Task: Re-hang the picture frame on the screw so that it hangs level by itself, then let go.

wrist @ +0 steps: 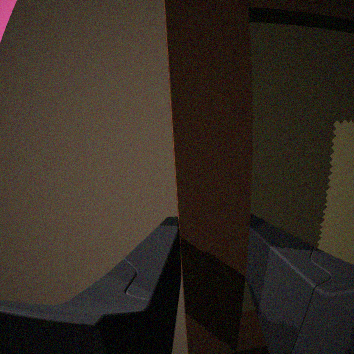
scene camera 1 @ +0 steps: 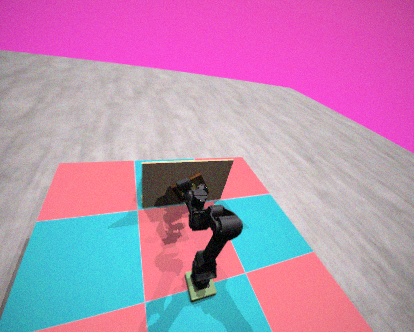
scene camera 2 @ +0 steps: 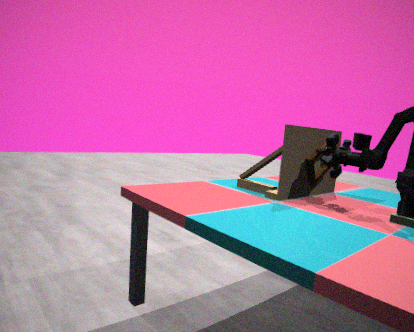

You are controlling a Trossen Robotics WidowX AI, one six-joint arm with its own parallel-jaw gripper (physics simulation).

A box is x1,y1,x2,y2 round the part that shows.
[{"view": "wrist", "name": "gripper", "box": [0,213,353,353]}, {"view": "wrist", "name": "brown picture frame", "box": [163,0,353,353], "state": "gripped by the gripper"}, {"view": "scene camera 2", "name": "gripper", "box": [316,132,351,177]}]
